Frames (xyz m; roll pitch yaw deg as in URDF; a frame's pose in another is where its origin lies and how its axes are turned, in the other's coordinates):
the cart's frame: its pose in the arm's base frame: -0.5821 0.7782 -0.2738 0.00 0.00 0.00
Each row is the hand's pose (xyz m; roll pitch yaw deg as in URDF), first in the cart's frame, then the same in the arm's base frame.
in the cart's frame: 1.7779 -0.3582 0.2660 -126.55 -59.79 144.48
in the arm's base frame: 1.1958 0.4200 -0.0078 -126.55 -59.79 144.48
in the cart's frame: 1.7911 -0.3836 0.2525 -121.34 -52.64 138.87
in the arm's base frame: 1.2090 0.3946 -0.0213 -121.34 -52.64 138.87
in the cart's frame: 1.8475 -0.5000 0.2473 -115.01 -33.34 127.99
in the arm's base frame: 1.2654 0.2782 -0.0265 -115.01 -33.34 127.99
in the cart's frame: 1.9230 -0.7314 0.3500 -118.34 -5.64 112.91
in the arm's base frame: 1.3409 0.0468 0.0762 -118.34 -5.64 112.91
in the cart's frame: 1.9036 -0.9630 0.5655 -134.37 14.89 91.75
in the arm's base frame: 1.3215 -0.1848 0.2917 -134.37 14.89 91.75
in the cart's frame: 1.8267 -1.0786 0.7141 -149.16 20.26 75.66
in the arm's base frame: 1.2446 -0.3004 0.4403 -149.16 20.26 75.66
